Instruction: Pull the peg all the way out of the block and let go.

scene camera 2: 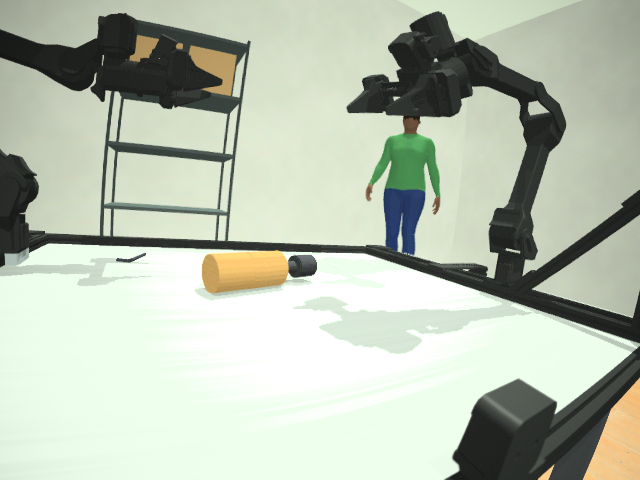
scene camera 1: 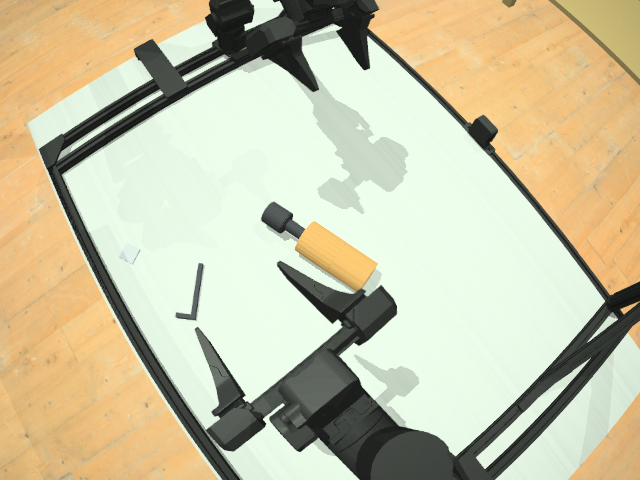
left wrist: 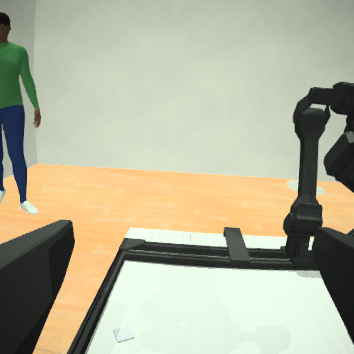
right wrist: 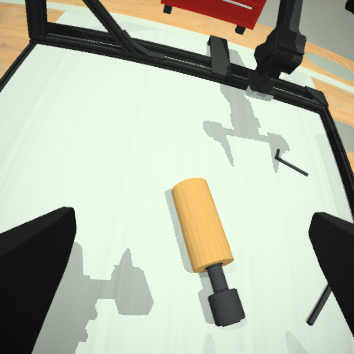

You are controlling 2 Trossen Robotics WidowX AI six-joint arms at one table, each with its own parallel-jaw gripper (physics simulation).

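Where they show: left gripper, fingertip midpoint: (scene camera 2: pixel 216 89) (scene camera 1: pixel 237 295) (left wrist: pixel 197 237); right gripper, fingertip midpoint: (scene camera 2: pixel 365 110) (scene camera 1: pixel 342 79) (right wrist: pixel 196 222); left arm's base, link origin: (scene camera 2: pixel 3 249) (right wrist: pixel 259 84); right arm's base, link origin: (scene camera 2: pixel 506 283) (scene camera 1: pixel 231 43) (left wrist: pixel 294 252).
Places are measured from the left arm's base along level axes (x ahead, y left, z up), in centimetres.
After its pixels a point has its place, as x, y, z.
The orange cylindrical block (scene camera 1: pixel 336 255) {38.0, -17.6, 3.6} (scene camera 2: pixel 245 271) {37.2, -21.3, 1.5} (right wrist: pixel 202 225) {39.8, -18.9, 3.5} lies on its side on the white table. The dark peg (scene camera 1: pixel 276 217) {49.1, -14.9, 2.7} (scene camera 2: pixel 305 265) {49.1, -17.5, 1.4} (right wrist: pixel 226 306) {49.9, -16.1, 2.6} sticks out of one end; its thick head and a short stretch of thinner shaft show, and the rest is hidden inside the block. My left gripper (scene camera 1: pixel 238 296) {35.0, 0.0, 32.4} (scene camera 2: pixel 215 88) {35.0, 0.0, 32.4} (left wrist: pixel 197 237) {35.0, 0.0, 32.4} is open and empty, high above the table, beside the block in scene camera 1. My right gripper (scene camera 1: pixel 341 78) {50.4, -27.4, 25.9} (scene camera 2: pixel 368 111) {50.4, -27.4, 25.9} (right wrist: pixel 196 222) {50.4, -27.4, 25.9} is open and empty, high above the table, apart from block and peg.
A dark L-shaped key (scene camera 1: pixel 196 291) (scene camera 2: pixel 132 257) {22.0, 1.0, -1.2} (right wrist: pixel 292 166) {23.2, 3.0, -1.5} and a pale square tile (scene camera 1: pixel 129 253) {62.3, 8.0, -1.6} (left wrist: pixel 123 334) {62.0, 7.8, -1.6} lie on the table. A dark rod (right wrist: pixel 320 305) {49.9, 1.4, -1.1}, partly hidden, shows by a right finger. Black rails edge the table. A person (scene camera 2: pixel 408 165) (left wrist: pixel 12 75) stands beyond it.
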